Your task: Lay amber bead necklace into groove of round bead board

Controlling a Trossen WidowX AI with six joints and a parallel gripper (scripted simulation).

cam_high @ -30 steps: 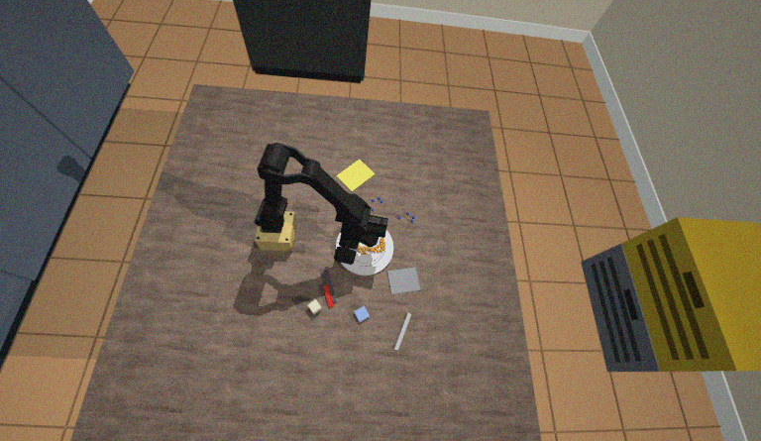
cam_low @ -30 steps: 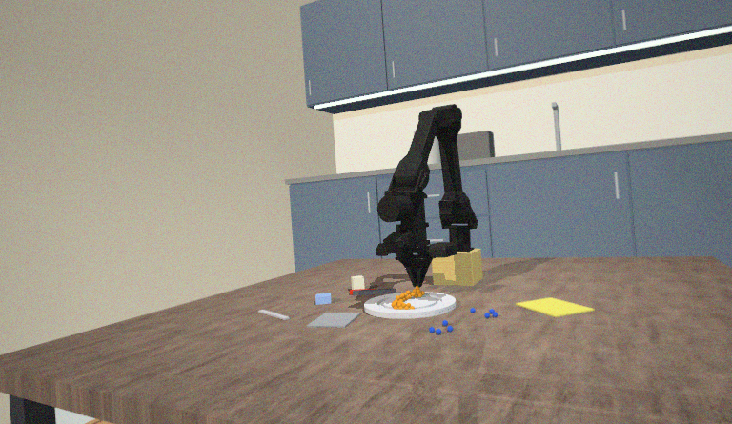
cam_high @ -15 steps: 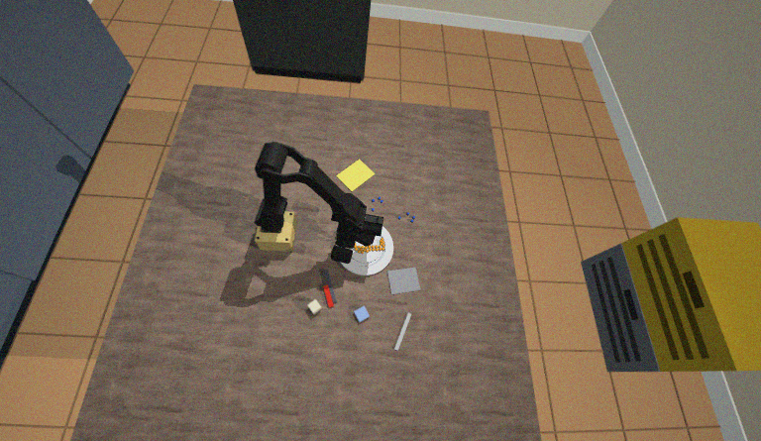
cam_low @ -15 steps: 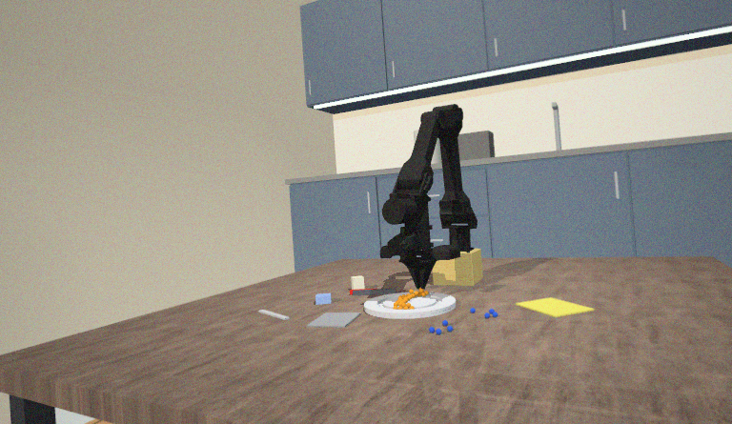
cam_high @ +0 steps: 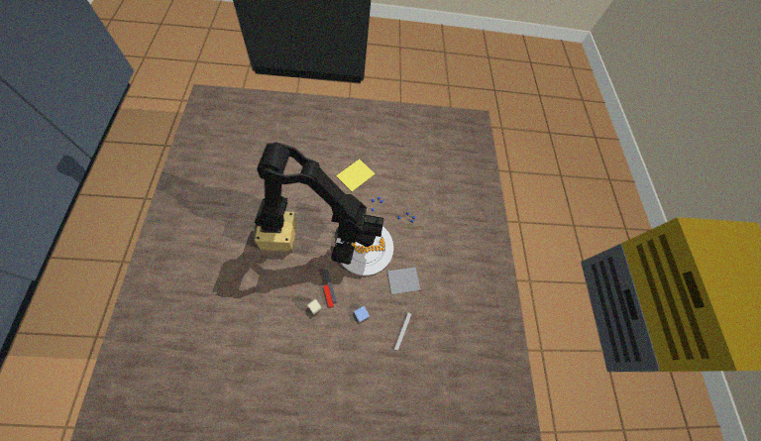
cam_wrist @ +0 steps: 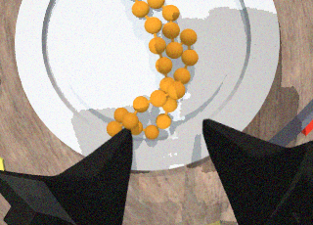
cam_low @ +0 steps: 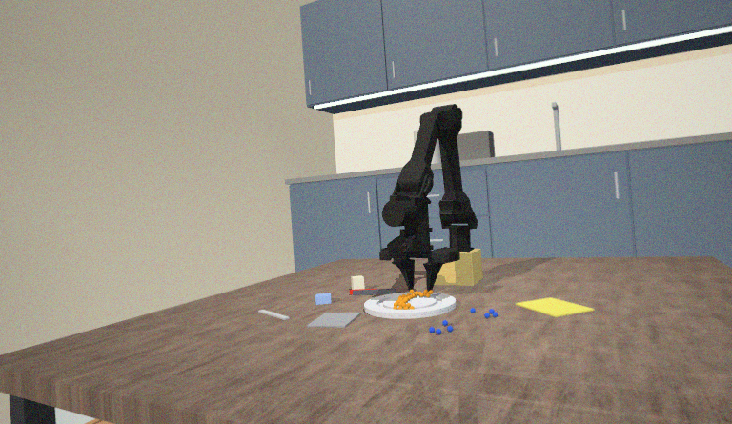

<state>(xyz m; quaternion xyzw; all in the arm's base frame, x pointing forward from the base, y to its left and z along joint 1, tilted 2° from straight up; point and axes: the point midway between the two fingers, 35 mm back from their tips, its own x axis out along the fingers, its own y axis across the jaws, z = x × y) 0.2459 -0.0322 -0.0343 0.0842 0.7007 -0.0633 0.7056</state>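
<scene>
Now: the grey square tile 19 cm ahead of my gripper tip, 12 cm to the right of it and 2 cm below it. The rest, counted from my gripper tip: cream cube 9 cm behind, 21 cm to the right; red stick 5 cm behind, 16 cm to the right, 2 cm below; light blue cube 5 cm ahead, 23 cm to the right, 1 cm below.
</scene>
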